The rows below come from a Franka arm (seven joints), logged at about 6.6 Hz.
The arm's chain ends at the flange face. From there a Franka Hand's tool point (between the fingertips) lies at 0.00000 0.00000 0.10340 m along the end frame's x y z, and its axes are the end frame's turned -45 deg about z.
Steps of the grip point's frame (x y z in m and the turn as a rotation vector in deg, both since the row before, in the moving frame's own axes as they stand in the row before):
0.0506 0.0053 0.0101 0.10 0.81 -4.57
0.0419 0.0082 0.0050 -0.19 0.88 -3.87
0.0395 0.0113 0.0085 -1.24 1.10 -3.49
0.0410 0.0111 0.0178 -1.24 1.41 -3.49
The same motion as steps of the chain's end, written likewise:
0.0387 -0.0308 0.0101 0.64 0.50 -4.57
0.0341 -0.0229 0.0050 0.49 0.76 -3.87
0.0329 -0.0200 0.0085 -0.10 1.65 -3.49
0.0335 -0.0208 0.0179 0.12 1.87 -3.49

